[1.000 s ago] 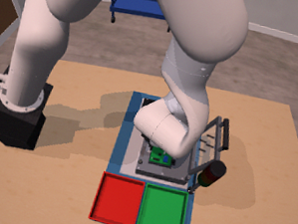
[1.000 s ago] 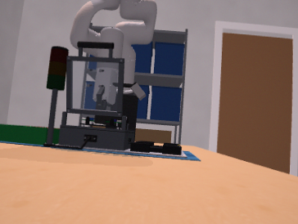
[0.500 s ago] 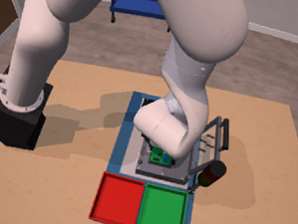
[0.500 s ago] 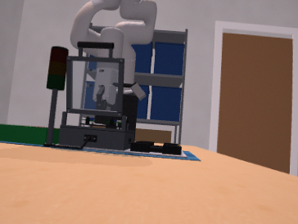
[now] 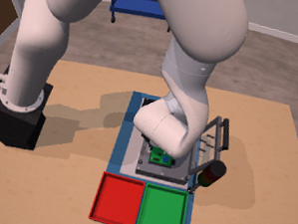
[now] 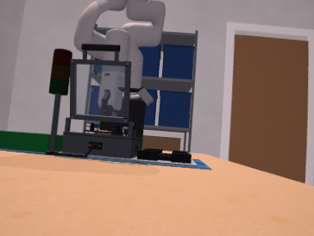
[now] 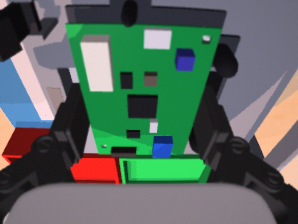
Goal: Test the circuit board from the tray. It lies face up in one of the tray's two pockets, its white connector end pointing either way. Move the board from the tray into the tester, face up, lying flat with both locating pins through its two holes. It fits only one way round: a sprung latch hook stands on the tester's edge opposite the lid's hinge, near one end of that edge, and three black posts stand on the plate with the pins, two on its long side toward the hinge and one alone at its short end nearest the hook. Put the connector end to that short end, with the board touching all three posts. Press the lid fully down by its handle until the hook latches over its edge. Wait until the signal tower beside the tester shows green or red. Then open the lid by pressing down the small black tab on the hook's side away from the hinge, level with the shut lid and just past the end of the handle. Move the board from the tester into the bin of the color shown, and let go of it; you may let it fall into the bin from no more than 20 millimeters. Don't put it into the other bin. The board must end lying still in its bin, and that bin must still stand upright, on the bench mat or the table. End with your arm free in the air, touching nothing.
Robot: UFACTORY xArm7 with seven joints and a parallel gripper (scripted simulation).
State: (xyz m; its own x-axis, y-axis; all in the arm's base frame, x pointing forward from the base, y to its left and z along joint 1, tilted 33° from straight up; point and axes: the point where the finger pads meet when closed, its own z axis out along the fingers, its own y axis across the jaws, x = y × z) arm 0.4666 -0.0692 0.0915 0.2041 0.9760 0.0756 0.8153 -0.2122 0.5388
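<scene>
The green circuit board lies right at my hand. Also, from my hand: tester's clear lid: 12 cm ahead, 3 cm to the right, 10 cm above; then tester's plate: 1 cm ahead, 1 cm below; then latch hook: 4 cm behind, 7 cm to the left.
</scene>
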